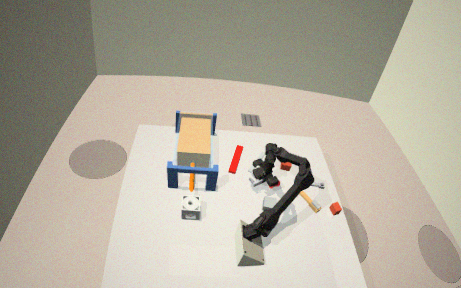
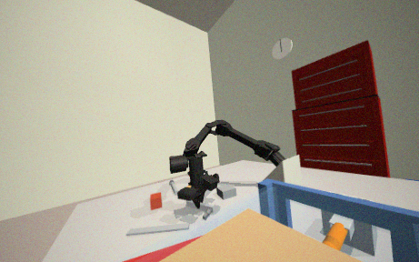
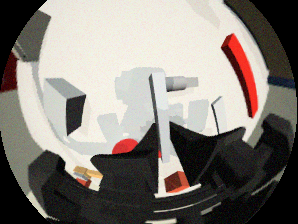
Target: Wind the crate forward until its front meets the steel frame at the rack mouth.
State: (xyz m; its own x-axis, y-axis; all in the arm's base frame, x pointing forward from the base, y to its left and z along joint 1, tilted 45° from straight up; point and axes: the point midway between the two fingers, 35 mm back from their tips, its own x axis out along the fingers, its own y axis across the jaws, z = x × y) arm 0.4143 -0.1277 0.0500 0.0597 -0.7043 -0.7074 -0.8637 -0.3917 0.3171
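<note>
Now: gripper tip 1 cm past the red knob, 6 cm to the left of it and 1 cm below it. From my gripper tip the other things lie so: grey block 16 cm behind, 3 cm to the right, 1 cm above; then winch handle 1 cm to the right, 1 cm above; then grey bar 16 cm ahead, 2 cm to the left, 1 cm below.
</note>
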